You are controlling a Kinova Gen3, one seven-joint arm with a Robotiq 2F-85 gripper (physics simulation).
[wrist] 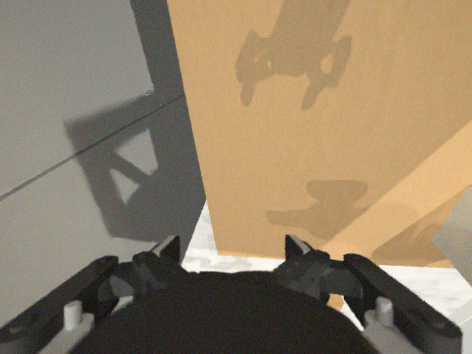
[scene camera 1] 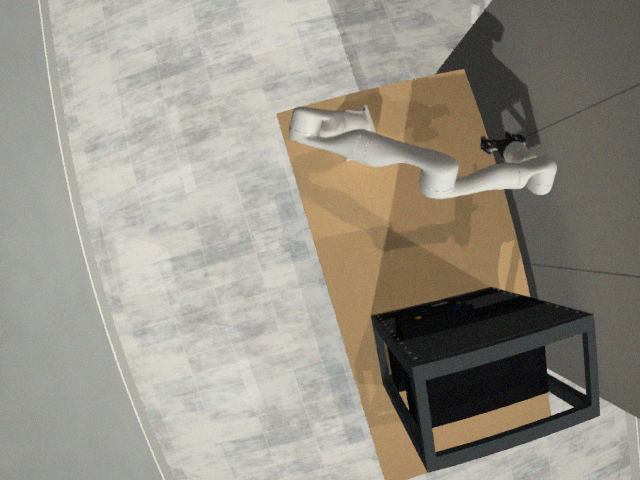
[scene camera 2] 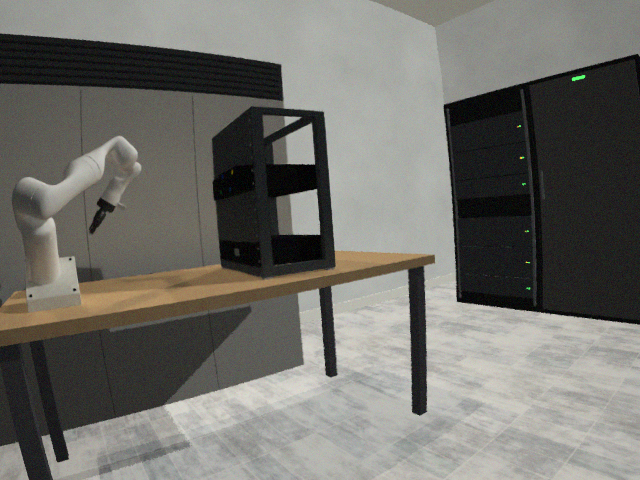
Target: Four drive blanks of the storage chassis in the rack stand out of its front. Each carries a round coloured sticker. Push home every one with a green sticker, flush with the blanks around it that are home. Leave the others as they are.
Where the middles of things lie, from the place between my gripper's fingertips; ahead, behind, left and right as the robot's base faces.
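Rack [scene camera 1: 462,356]: my hand 67 cm short of it, 30 cm to the left of it, 8 cm below it.
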